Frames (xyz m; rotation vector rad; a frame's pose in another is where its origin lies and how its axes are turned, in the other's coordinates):
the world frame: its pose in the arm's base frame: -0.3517 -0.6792 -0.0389 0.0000 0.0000 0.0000
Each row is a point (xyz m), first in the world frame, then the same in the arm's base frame.
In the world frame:
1: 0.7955 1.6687 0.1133
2: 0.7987 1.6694 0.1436
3: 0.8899 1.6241 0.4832
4: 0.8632 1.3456 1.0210
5: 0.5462 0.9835 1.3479
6: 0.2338 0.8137 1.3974
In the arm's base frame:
1: 0.4438 0.9895 0.0744
2: 0.4470 0.9902 0.1047
3: 0.5382 0.9449 0.4443
4: 0.5115 0.6664 0.9821
5: 0.1945 0.3043 1.3090
6: -0.1179 0.1345 1.3585

